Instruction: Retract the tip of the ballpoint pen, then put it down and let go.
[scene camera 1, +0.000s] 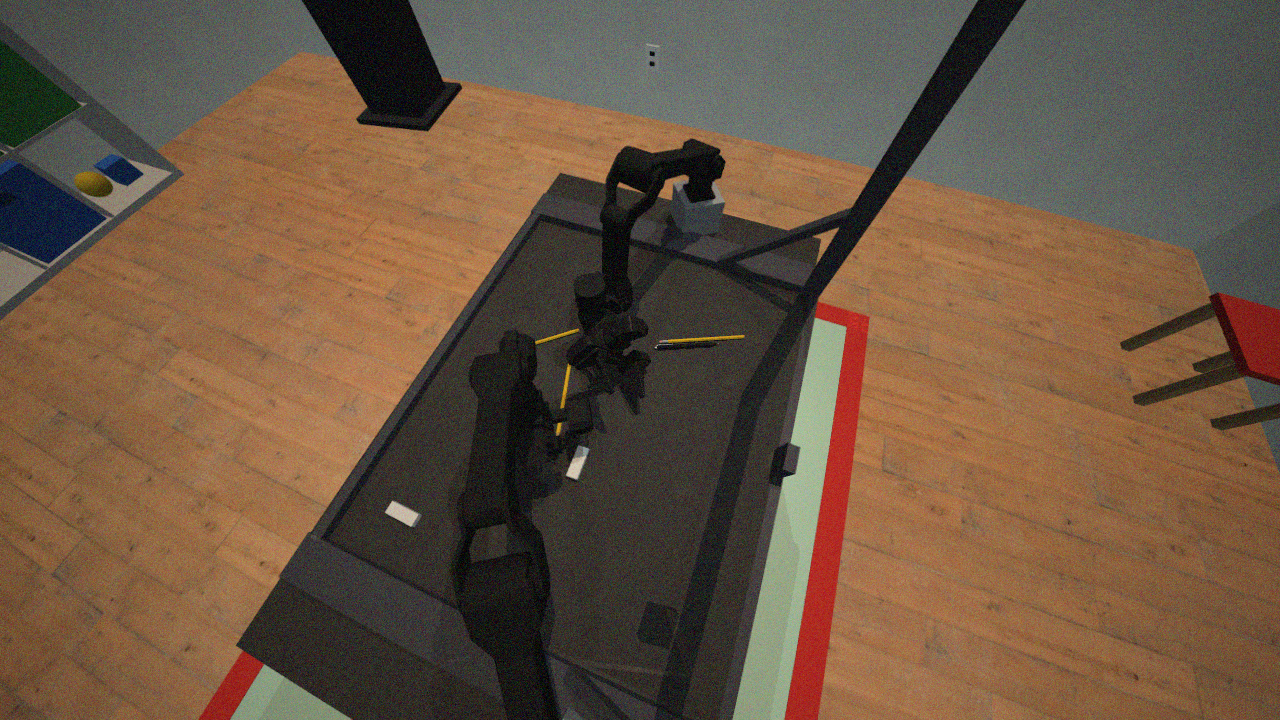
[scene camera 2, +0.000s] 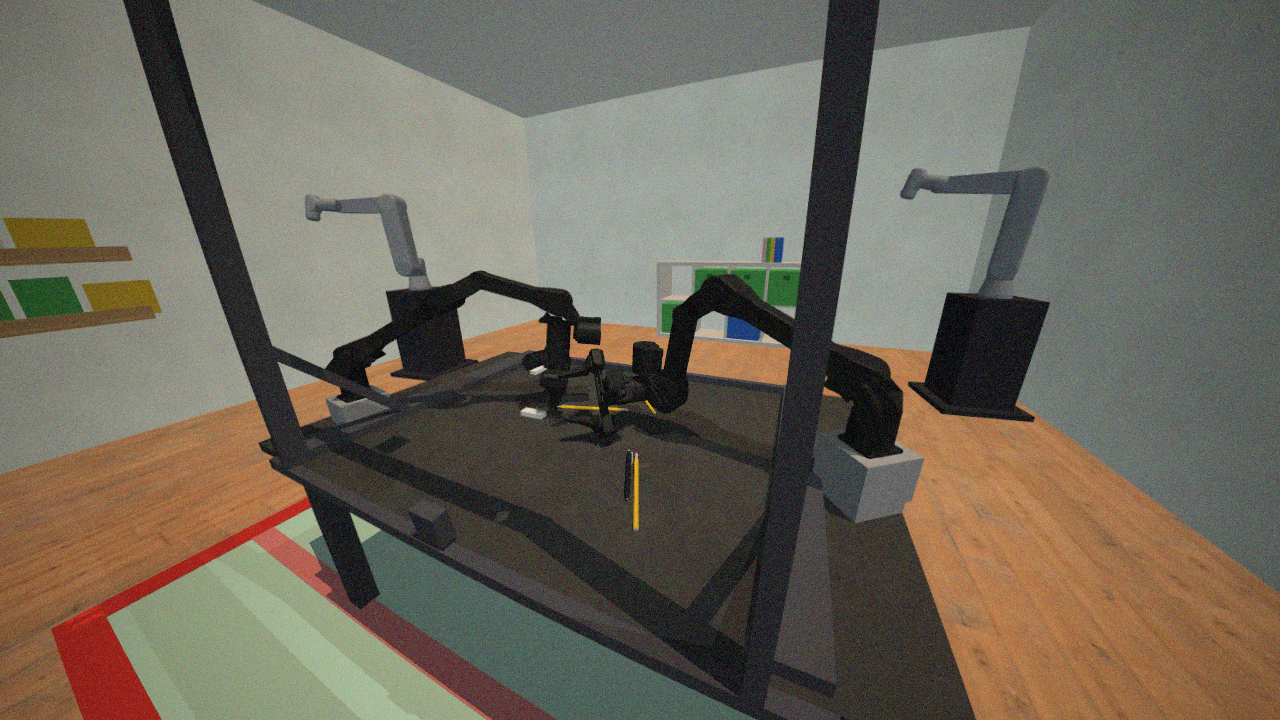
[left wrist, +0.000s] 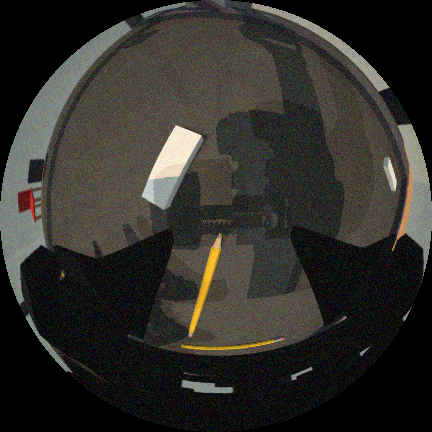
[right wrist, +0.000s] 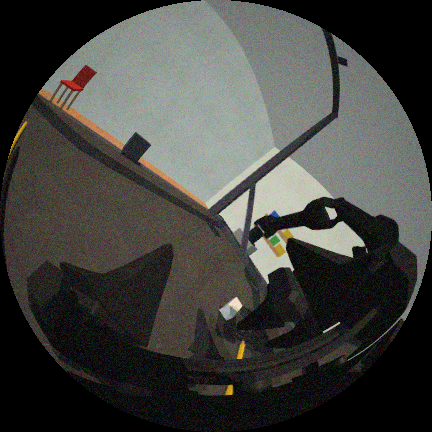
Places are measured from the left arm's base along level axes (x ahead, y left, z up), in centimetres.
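Pixels of known places: left gripper, fingertip midpoint: (scene camera 2: 555, 400) (left wrist: 233, 234) (right wrist: 252, 337); right gripper, fingertip midpoint: (scene camera 1: 628, 395) (scene camera 2: 560, 397) (left wrist: 50, 285) (right wrist: 231, 247); left arm's base at its link origin: (scene camera 2: 357, 395) (right wrist: 248, 238); right arm's base at its link origin: (scene camera 1: 698, 192) (scene camera 2: 868, 444).
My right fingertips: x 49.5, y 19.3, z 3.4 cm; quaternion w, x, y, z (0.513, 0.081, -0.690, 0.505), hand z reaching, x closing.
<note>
For each thing: its top centre in the pictures, then the offset to it from my right fingertips.
- black ballpoint pen at its top centre: (scene camera 2: 628, 469) (scene camera 1: 686, 344) dx +19.2, dy -3.7, dz -8.3 cm
- yellow pencil at its top centre: (scene camera 2: 636, 484) (scene camera 1: 702, 338) dx +22.2, dy -6.0, dz -8.6 cm
- second white block at its top centre: (left wrist: 392, 174) (scene camera 1: 401, 513) (scene camera 2: 539, 368) dx -36.7, dy +26.9, dz -8.1 cm
- third pencil at its top centre: (left wrist: 231, 348) (scene camera 1: 537, 341) dx +4.5, dy +25.8, dz -8.6 cm
The black ballpoint pen (scene camera 1: 687, 345) (scene camera 2: 628, 476) lies flat on the dark table, close beside a yellow pencil (scene camera 1: 723, 338) (scene camera 2: 636, 501). One end of the pen looks silvery; whether its tip is out is too small to tell. My left gripper (scene camera 1: 556, 437) (scene camera 2: 554, 392) (left wrist: 233, 234) is open and empty, pointing down above another pencil (left wrist: 205, 290), away from the pen. My right gripper (scene camera 1: 626, 385) (scene camera 2: 598, 402) (right wrist: 231, 247) is open and empty, tilted low over the middle of the table, beside the pen's silvery end and apart from it.
A white block (scene camera 1: 578, 462) (scene camera 2: 533, 413) (left wrist: 175, 165) lies near my left gripper. A second white block (scene camera 1: 402, 513) (left wrist: 390, 174) lies farther off. A third pencil (scene camera 1: 557, 336) lies beyond my right wrist. The two grippers are close together. Dark frame posts (scene camera 2: 814, 295) stand at the table's edges.
</note>
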